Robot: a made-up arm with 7 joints.
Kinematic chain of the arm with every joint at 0, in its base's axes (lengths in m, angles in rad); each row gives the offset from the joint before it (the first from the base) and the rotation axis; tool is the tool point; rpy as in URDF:
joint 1: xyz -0.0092 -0.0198 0.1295 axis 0 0.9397 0.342
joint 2: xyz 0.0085 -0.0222 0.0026 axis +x
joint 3: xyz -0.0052 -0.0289 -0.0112 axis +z
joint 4: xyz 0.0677 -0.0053 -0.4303 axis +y
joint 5: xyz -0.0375 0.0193 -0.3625 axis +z
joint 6: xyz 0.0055 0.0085 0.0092 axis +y
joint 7: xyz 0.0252 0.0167 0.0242 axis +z
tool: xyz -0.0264 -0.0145 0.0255 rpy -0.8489 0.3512 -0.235
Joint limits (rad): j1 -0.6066..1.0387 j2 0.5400..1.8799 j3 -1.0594..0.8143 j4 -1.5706..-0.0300 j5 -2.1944..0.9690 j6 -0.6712..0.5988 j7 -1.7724..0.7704
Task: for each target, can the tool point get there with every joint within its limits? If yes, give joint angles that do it. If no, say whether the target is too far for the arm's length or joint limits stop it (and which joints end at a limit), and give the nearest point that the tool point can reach.
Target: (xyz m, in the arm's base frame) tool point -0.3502 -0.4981 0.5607
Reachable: no: joint limits stop it (at a limit: joint 1, joint 2, joint 3, joint 4, joint 6, joint 7) | nearest point 0.0251 0.2380 0.6111 | short by 0.828 m
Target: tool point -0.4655 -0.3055 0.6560
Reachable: no: joint limits stop it (at a limit: joint 1, joint 2, joint 3, joint 4, joint 6, joint 7) | nearest point 0.0101 0.2480 0.6168 | short by 0.731 m
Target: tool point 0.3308 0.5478 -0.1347
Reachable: yes | joints -0.2113 1.0340 0.1413 -0.6969 -0.6154 -0.0039 -0.2783
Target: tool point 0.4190 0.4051 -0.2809
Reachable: yes | joints -0.3897 1.0007 -0.7334 -0.6234 -0.0109 0.4004 0.4139
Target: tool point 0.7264 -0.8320 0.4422
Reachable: no: too far | nearest point 0.5119 -0.1276 -0.0888 | short by 0.908 m
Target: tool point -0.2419 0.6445 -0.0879
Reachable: yes | joints 0.7520 1.2006 -0.0745 -0.1752 -1.1785 -0.5717 -1.2061
